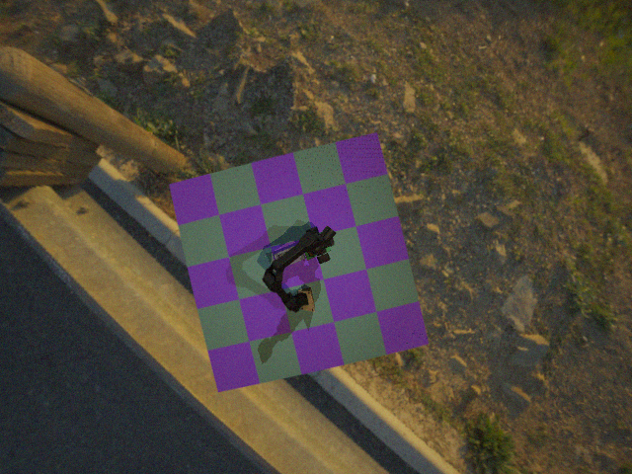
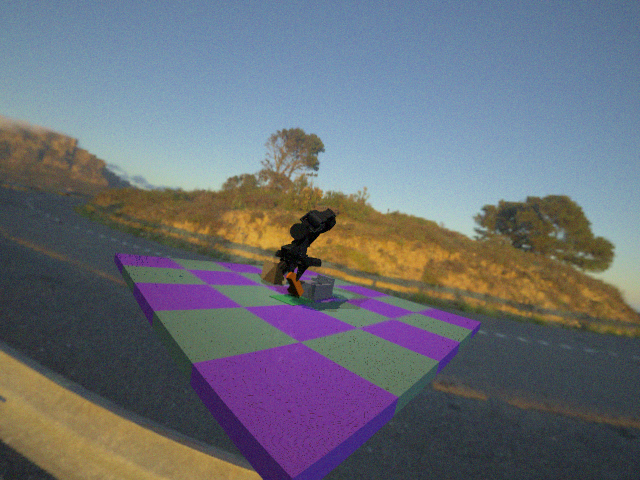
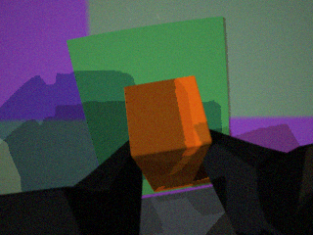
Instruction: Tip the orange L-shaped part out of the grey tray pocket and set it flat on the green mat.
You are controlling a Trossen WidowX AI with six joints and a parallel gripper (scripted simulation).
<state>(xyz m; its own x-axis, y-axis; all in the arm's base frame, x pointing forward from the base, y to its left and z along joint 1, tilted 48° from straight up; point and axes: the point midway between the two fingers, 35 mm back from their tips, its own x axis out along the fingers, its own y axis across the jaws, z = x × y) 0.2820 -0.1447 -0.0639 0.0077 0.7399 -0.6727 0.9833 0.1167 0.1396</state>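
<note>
My gripper tip is 2 cm past the orange L-shaped part, 3 cm to the right of it and 3 cm above it. Round my gripper tip: green mat (2 cm to the left, 9 cm below).
</note>
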